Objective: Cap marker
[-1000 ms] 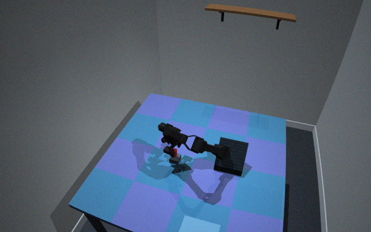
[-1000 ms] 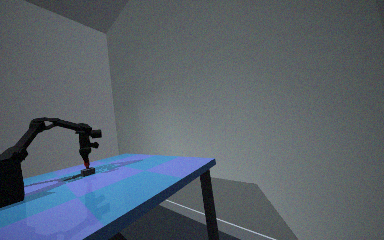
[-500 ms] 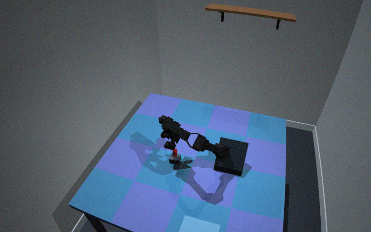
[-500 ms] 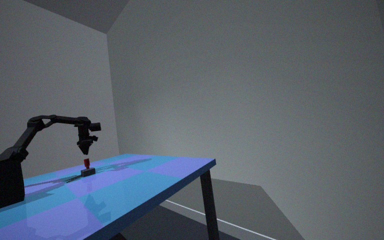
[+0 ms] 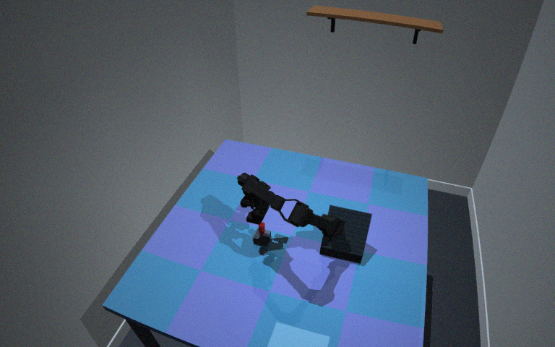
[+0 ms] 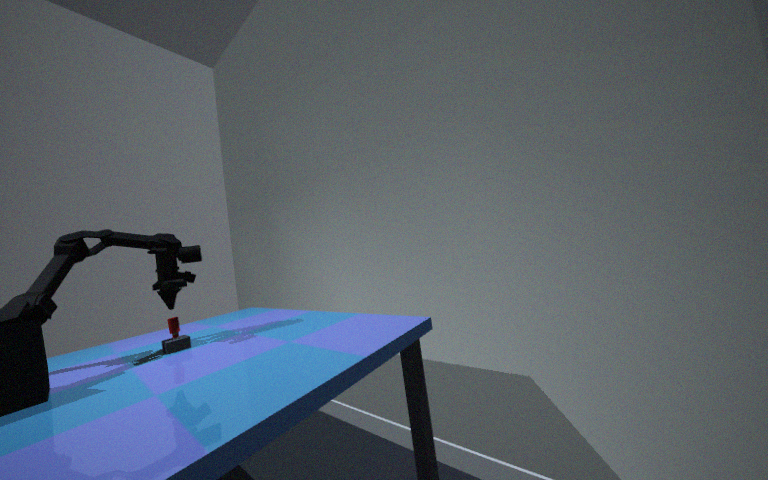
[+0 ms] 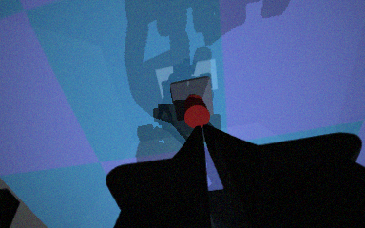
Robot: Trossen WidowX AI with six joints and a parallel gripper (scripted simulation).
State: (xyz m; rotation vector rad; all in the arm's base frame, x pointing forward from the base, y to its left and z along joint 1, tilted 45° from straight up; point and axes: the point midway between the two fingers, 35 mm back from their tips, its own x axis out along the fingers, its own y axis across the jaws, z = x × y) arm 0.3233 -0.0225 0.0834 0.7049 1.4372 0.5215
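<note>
The red cap is 6 cm below my gripper tip. From my gripper tip the other things lie so: holder block (12 cm below).
</note>
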